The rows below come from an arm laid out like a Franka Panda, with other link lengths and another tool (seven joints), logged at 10 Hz.
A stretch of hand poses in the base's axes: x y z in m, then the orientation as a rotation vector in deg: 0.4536 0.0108 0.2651 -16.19 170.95 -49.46; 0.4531 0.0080 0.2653 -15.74 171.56 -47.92; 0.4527 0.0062 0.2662 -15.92 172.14 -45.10; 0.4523 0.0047 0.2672 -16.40 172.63 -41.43; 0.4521 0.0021 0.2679 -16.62 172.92 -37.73; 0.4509 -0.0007 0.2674 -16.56 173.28 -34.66; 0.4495 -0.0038 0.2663 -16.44 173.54 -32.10; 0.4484 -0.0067 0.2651 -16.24 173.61 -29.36
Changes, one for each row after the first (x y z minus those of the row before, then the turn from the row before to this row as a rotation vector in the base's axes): -0.0005 -0.0028 0.0002 1.04 0.13 -0.33; -0.0004 -0.0018 0.0009 1.85 0.04 0.14; -0.0004 -0.0015 0.0010 2.38 -0.06 0.39; -0.0002 -0.0026 0.0007 2.40 -0.24 0.28; -0.0012 -0.0028 -0.0005 2.00 -0.09 0.04; -0.0014 -0.0031 -0.0011 1.67 -0.09 -0.01; -0.0011 -0.0029 -0.0012 1.79 -0.27 -0.01
